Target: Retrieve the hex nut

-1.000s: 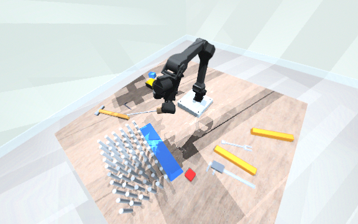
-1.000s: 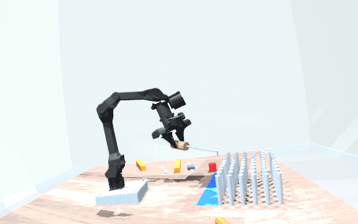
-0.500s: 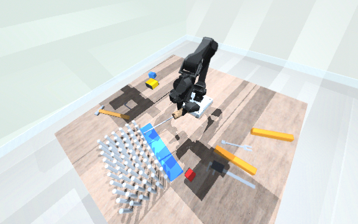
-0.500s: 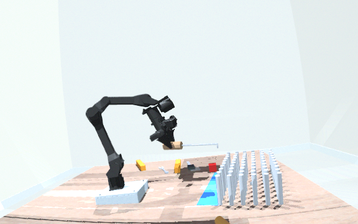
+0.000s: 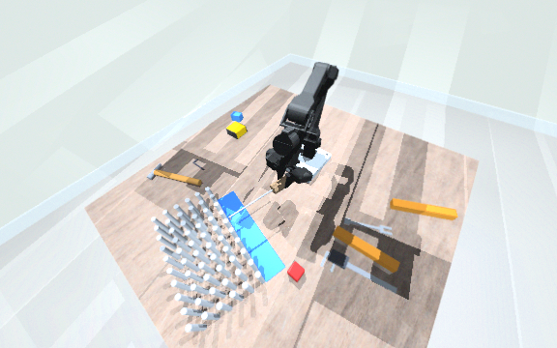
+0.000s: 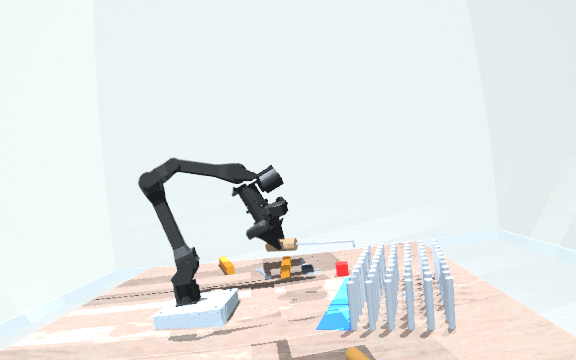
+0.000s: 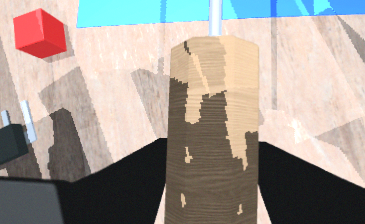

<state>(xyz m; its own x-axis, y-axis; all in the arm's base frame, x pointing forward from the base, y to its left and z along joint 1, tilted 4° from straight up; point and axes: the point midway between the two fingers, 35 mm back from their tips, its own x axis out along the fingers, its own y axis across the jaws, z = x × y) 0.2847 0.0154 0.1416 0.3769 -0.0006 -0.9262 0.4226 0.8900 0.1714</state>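
The blue taped strip is 160 mm below my gripper tip, 160 mm ahead of it and 80 mm to the right of it. Also, from my gripper tip: red cube (210 mm ahead, 150 mm to the left, 140 mm below); then wrench (320 mm to the left, 150 mm below, 70 mm behind); then hex nut (300 mm ahead, 150 mm to the right, 150 mm below).
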